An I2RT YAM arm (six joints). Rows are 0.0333 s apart.
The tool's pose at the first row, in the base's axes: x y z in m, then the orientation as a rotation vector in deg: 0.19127, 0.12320, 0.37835, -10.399, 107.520, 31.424
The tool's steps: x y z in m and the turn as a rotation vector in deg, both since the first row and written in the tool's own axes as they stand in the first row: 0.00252, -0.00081, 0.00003, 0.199, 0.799, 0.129; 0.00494, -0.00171, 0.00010, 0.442, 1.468, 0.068; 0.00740, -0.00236, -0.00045, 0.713, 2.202, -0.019; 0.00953, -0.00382, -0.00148, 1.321, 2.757, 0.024; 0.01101, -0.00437, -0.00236, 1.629, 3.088, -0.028; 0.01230, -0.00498, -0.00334, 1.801, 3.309, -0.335
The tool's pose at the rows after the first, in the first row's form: 0.19067, 0.12284, 0.37580, -10.391, 108.367, 31.324; 0.19017, 0.12241, 0.37330, -10.491, 109.064, 31.050; 0.18904, 0.12192, 0.37101, -10.617, 109.825, 30.729; 0.18793, 0.12046, 0.36892, -10.343, 110.516, 30.174; 0.18685, 0.11978, 0.36764, -10.288, 110.900, 29.841; 0.18577, 0.11897, 0.36656, -10.529, 111.097, 29.463
